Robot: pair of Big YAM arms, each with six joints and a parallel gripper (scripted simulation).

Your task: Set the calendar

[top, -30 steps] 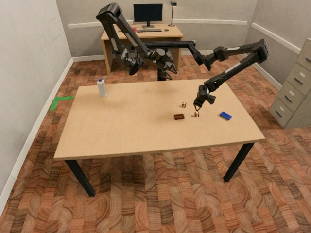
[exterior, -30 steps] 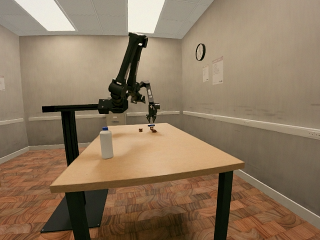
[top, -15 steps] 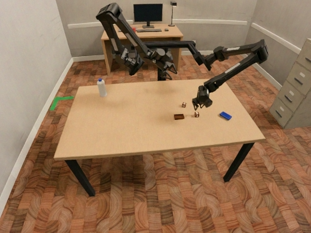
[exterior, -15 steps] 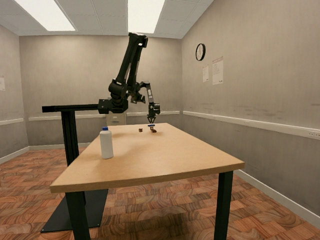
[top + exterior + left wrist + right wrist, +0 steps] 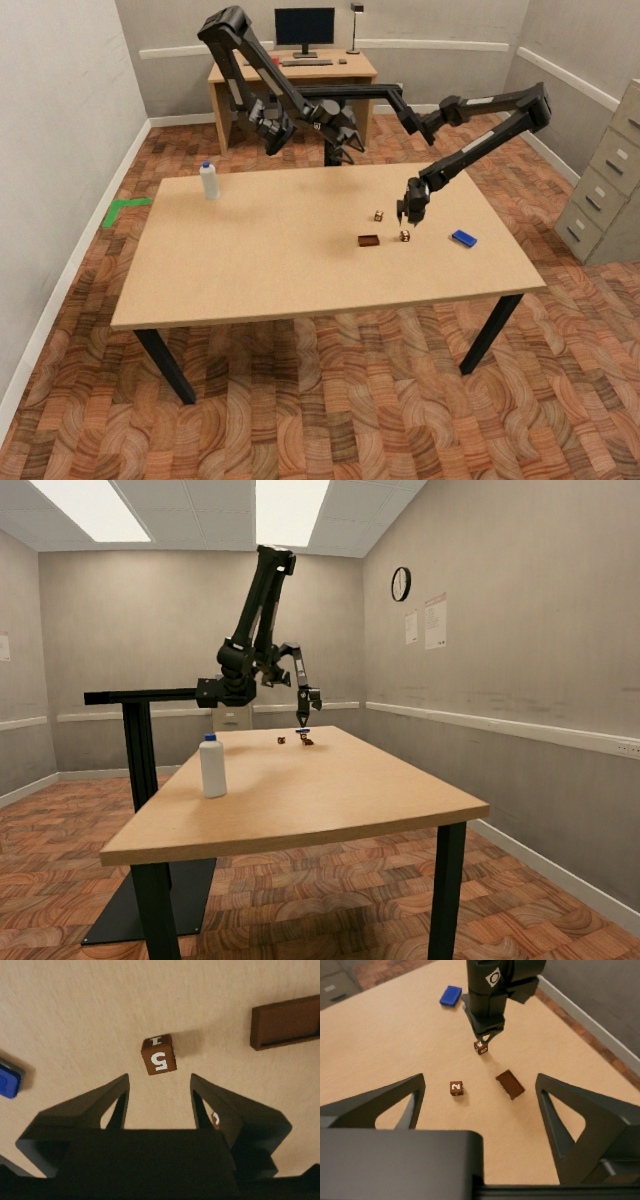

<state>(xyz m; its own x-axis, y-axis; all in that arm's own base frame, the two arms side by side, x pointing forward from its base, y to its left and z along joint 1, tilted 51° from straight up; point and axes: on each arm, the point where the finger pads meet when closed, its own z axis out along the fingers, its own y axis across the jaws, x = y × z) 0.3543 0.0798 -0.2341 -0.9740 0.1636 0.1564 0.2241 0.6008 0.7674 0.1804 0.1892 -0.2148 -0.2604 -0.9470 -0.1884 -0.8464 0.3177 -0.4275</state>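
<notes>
Now: left hand 14 cm to the left of the brown calendar tray, 7 cm above it and 1 cm past it. Round my left hand: flat blue block 24 cm to the left, 6 cm below, 4 cm ahead.
</notes>
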